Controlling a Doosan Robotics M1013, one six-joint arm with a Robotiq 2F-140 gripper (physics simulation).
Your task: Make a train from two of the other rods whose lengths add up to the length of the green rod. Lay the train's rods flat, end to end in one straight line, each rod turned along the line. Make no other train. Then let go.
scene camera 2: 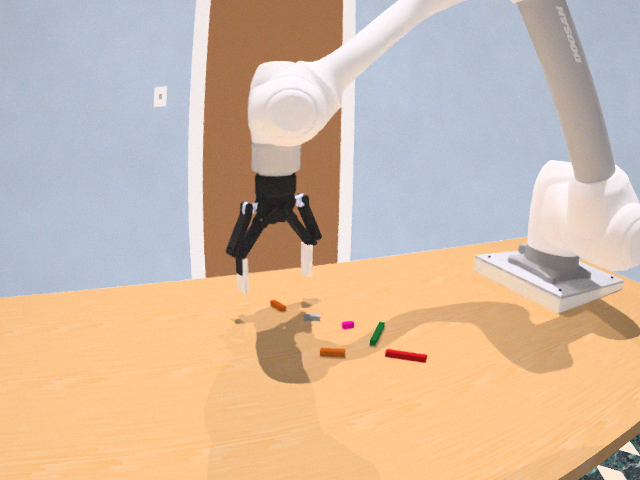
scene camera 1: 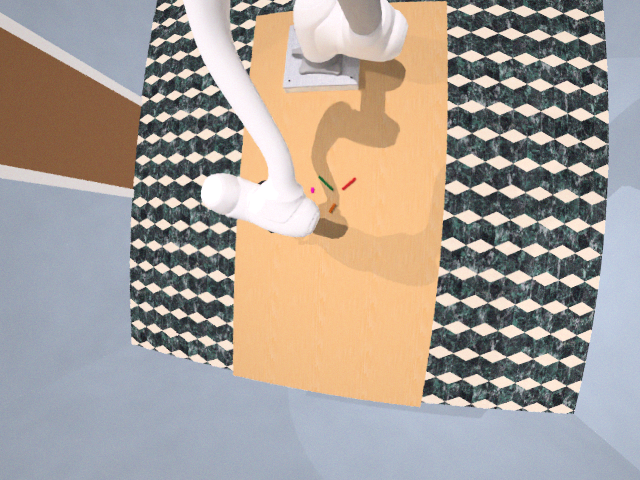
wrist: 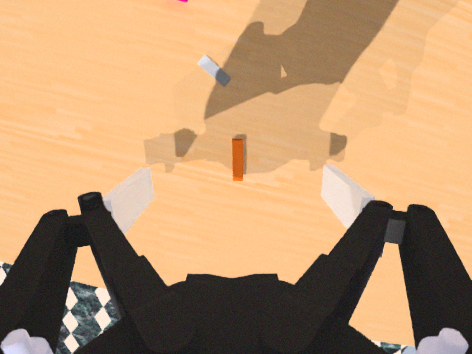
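Seen in the pictures: gripper, between the fingertips: [scene camera 2: 275, 283] [wrist: 236, 181]; arm's base, origin of its link: [scene camera 2: 549, 269] [scene camera 1: 323, 56].
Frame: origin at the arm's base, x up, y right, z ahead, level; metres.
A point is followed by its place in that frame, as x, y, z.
Observation:
The green rod [scene camera 1: 325, 182] {-0.024, -0.088, 0.532} [scene camera 2: 377, 333] {-0.024, -0.097, 0.539} lies flat, apart from the others. A longer red rod [scene camera 1: 348, 183] {-0.024, -0.181, 0.525} [scene camera 2: 406, 355] {-0.026, -0.188, 0.528} lies near it. One orange rod [scene camera 1: 332, 208] {-0.024, -0.133, 0.634} [scene camera 2: 332, 352] {-0.027, -0.135, 0.635} lies nearer scene camera 2. Another orange rod [scene camera 2: 278, 305] {-0.026, 0.075, 0.667} [wrist: 238, 159] {-0.024, 0.081, 0.666} lies farther back; the arm hides it in scene camera 1. A short grey rod [scene camera 2: 311, 317] {-0.027, 0.008, 0.623} [wrist: 214, 70] {-0.024, 0.012, 0.620} lies partly in shadow. A small magenta rod [scene camera 1: 312, 190] {-0.024, -0.039, 0.571} [scene camera 2: 347, 324] {-0.025, -0.043, 0.573} [wrist: 184, 0] {-0.032, -0.034, 0.578} lies between the grey and green rods. My gripper [scene camera 2: 275, 284] {0.015, 0.089, 0.668} [wrist: 236, 181] {0.015, 0.089, 0.668} is open and empty above the table, over the farther orange rod, its fingers on either side in the wrist view.
The wooden table [scene camera 1: 330, 330] {-0.034, -0.203, 1.141} [scene camera 2: 129, 403] {-0.034, -0.220, 0.972} [wrist: 60, 125] {-0.034, 0.108, 0.485} bears all the rods. The arm's base plate [scene camera 1: 320, 85] {0.006, -0.011, 0.136} [scene camera 2: 522, 279] {0.003, -0.033, 0.135} stands on the table. The arm's shadow falls across the table among the rods. A brown door [scene camera 2: 273, 31] and a wall are behind the table.

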